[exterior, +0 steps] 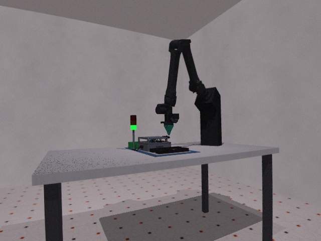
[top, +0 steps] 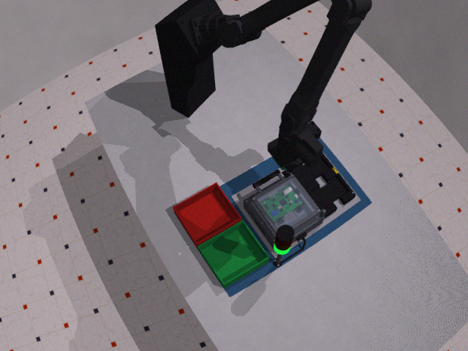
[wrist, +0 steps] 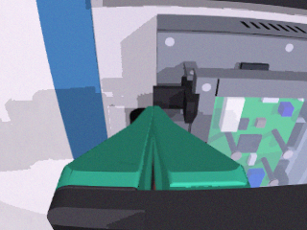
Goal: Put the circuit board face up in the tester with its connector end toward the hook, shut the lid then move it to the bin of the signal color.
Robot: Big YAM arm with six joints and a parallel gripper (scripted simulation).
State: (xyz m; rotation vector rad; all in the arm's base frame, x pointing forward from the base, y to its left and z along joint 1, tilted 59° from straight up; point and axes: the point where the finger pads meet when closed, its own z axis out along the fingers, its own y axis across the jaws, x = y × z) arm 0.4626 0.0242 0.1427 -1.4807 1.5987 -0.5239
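Now: hand 10 mm short of the latch hook and 30 mm above it. From my hand the other things lie so: green circuit board (90 mm ahead, 40 mm to the right, 40 mm below); then tester lid (90 mm ahead, 40 mm to the right, 30 mm below); then tester plate (90 mm ahead, 40 mm to the right, 50 mm below).
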